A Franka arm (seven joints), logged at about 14 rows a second.
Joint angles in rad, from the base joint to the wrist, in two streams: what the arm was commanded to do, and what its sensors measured. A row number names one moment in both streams.
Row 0, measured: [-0.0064 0.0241 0.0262 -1.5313 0.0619 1.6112 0.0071]
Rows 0 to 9, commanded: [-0.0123 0.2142 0.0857 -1.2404 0.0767 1.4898 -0.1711]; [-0.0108 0.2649 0.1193 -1.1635 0.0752 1.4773 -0.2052]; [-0.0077 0.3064 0.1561 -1.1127 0.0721 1.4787 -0.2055]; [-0.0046 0.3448 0.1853 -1.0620 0.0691 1.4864 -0.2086]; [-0.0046 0.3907 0.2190 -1.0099 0.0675 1.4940 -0.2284]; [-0.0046 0.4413 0.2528 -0.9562 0.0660 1.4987 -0.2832]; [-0.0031 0.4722 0.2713 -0.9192 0.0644 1.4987 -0.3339]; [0.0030 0.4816 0.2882 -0.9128 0.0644 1.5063 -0.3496]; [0.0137 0.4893 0.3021 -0.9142 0.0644 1.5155 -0.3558]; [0.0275 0.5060 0.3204 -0.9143 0.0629 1.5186 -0.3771]
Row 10, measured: [0.0037 0.4489 0.2907 -0.9911 0.0645 1.5324 -0.3250]
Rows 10 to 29, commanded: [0.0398 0.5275 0.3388 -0.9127 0.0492 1.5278 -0.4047]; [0.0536 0.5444 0.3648 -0.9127 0.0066 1.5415 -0.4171]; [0.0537 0.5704 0.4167 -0.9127 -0.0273 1.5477 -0.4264]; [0.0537 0.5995 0.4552 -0.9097 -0.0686 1.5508 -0.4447]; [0.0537 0.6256 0.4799 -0.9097 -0.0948 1.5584 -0.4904]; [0.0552 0.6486 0.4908 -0.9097 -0.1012 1.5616 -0.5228]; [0.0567 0.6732 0.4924 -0.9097 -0.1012 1.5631 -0.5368]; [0.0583 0.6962 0.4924 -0.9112 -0.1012 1.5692 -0.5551]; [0.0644 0.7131 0.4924 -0.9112 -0.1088 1.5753 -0.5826]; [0.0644 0.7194 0.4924 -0.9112 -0.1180 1.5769 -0.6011]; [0.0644 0.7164 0.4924 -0.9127 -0.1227 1.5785 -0.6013]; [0.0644 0.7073 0.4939 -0.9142 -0.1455 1.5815 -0.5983]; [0.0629 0.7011 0.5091 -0.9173 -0.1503 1.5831 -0.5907]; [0.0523 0.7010 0.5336 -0.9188 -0.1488 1.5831 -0.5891]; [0.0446 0.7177 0.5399 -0.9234 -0.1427 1.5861 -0.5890]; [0.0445 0.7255 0.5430 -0.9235 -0.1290 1.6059 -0.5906]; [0.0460 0.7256 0.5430 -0.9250 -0.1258 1.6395 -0.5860]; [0.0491 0.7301 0.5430 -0.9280 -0.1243 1.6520 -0.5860]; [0.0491 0.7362 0.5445 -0.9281 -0.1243 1.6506 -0.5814]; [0.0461 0.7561 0.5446 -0.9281 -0.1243 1.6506 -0.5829]
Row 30, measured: [0.0541 0.7200 0.5261 -0.9429 -0.1187 1.6397 -0.5764]
